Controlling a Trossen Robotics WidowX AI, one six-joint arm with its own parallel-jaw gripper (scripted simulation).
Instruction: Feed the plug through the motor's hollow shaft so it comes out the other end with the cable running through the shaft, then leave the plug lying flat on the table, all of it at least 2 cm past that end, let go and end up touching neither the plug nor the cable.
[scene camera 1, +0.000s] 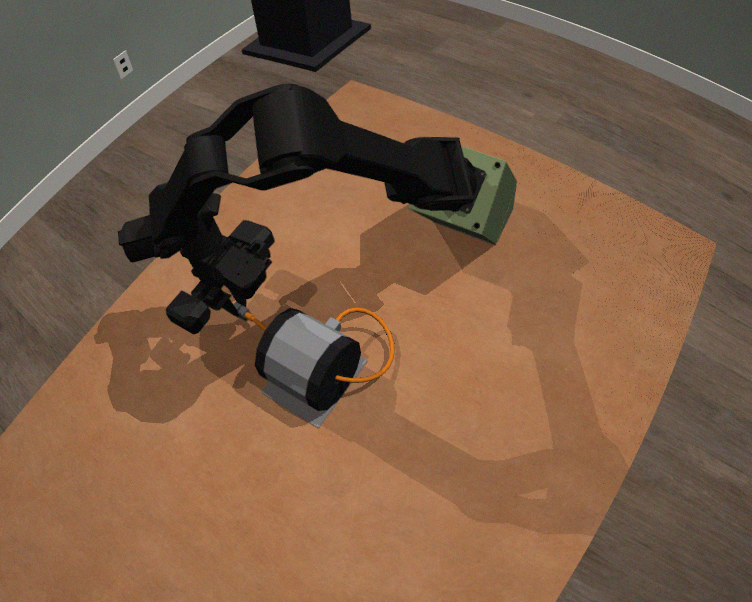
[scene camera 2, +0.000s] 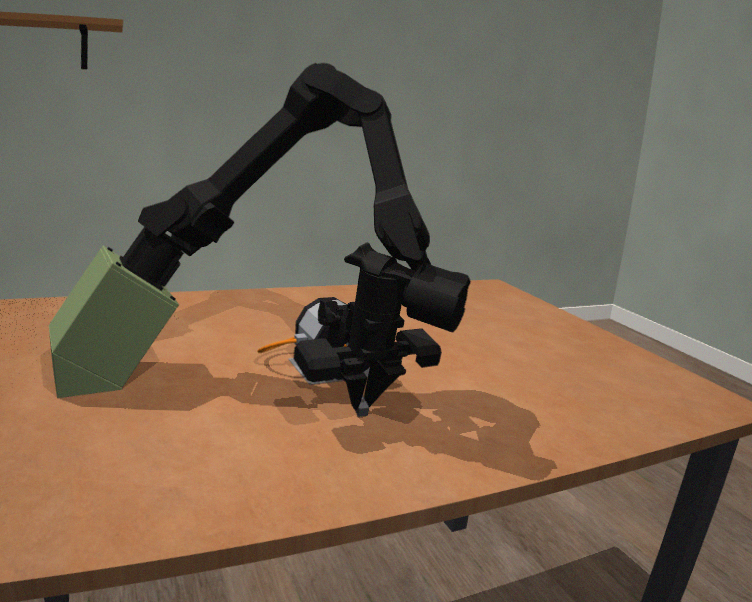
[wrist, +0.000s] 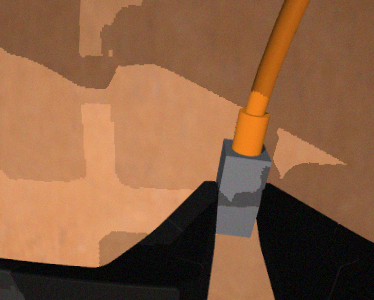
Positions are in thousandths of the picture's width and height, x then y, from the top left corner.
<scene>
In view: the gripper (scene camera 2: 479, 677) and a grey plug (wrist: 643, 598).
The gripper is seen too in scene camera 1 (scene camera 1: 318, 517) and in the wrist view (wrist: 630, 645).
</scene>
